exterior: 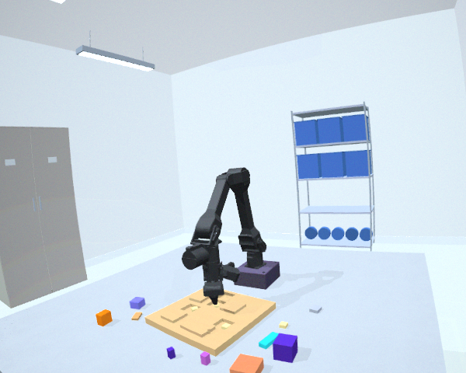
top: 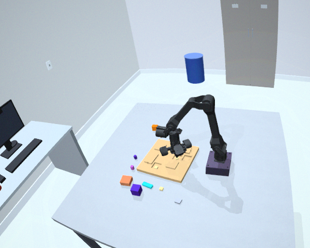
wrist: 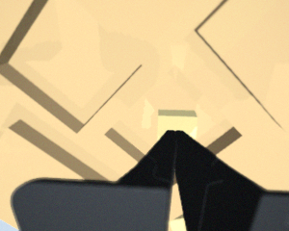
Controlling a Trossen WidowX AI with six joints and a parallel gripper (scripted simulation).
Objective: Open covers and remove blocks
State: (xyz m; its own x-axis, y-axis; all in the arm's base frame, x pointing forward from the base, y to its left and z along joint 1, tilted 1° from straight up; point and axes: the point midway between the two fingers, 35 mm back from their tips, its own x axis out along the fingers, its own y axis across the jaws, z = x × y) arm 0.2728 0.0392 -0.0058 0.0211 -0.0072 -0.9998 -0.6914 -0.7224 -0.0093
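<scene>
My gripper tip is 50 mm short of the puzzle board and 10 mm to the right of it. Also, from my gripper tip: purple block (260 mm ahead, 90 mm to the left, 10 mm below); magenta block (220 mm ahead, 180 mm to the left, 10 mm below); cyan bar (250 mm to the left, 60 mm ahead, 10 mm below).
</scene>
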